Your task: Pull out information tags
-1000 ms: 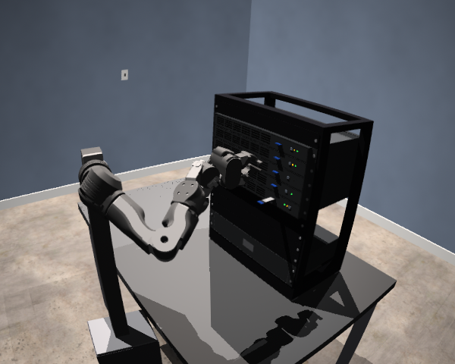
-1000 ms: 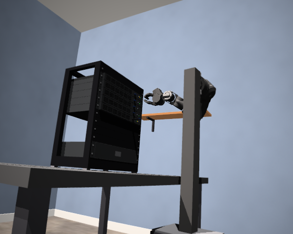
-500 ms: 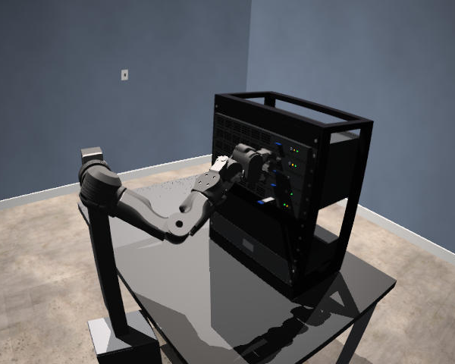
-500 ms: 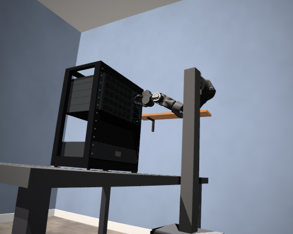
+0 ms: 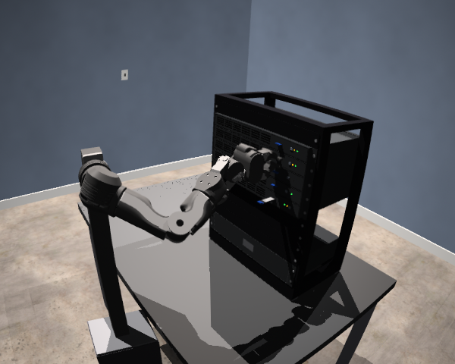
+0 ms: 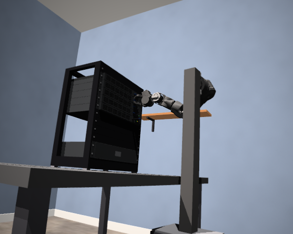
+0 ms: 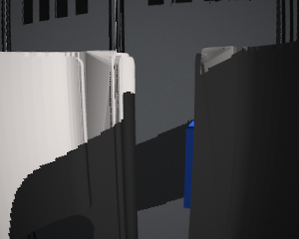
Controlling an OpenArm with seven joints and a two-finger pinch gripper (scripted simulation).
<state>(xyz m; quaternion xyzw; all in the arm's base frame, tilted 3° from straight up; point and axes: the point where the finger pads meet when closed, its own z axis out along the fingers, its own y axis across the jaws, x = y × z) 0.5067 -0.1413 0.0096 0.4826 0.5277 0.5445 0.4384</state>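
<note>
Right now my hand is 50 mm short of the blue information tag, 10 mm to the right of it and 10 mm below it. The rest, counted from my hand: base plate 720 mm below, 510 mm behind, 170 mm to the left.
</note>
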